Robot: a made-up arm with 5 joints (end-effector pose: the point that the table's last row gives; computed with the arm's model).
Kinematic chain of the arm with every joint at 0, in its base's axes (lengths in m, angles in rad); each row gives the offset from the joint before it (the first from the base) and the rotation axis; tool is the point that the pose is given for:
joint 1: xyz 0 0 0.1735 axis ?
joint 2: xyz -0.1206 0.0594 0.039 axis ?
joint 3: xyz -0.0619 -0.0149 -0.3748 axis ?
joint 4: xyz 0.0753 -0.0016 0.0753 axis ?
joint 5: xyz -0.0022 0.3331 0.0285 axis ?
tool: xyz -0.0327 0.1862 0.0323
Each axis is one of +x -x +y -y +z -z.
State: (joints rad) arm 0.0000 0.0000 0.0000 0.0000 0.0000
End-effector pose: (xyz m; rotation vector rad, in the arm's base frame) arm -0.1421 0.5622 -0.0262 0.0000 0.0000 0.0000
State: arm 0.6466 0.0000 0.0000 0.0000 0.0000
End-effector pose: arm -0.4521 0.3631 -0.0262 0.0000 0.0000 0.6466
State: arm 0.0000 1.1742 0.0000 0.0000 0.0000
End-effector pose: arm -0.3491 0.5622 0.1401 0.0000 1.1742 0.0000
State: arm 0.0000 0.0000 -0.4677 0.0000 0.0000
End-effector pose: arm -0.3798 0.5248 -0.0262 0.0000 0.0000 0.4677
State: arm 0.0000 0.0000 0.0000 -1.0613 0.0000
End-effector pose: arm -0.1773 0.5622 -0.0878 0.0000 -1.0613 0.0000
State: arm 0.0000 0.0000 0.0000 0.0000 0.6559
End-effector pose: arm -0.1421 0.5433 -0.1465 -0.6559 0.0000 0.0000
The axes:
joint 1: +z
joint 2: +y
joint 3: -z
joint 4: +y
joint 5: -x

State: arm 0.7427 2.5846 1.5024 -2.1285 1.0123
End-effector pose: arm -0.3724 -0.4950 0.2260 -1.9281 -1.0224 1.7215
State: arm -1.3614 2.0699 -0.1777 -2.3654 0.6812
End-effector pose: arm 0.4714 0.4700 0.3521 -0.6284 0.1609 -1.5203
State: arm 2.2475 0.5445 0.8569 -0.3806 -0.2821
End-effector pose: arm -0.3167 -0.1991 -0.1311 -0.0956 -0.0906 1.4676
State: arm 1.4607 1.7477 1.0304 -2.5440 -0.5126
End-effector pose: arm -0.3387 -0.5846 -0.0629 0.0648 -0.8090 2.1105
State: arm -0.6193 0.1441 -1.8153 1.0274 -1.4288
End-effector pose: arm -0.3516 0.4984 0.1197 0.6709 1.4947 0.2585
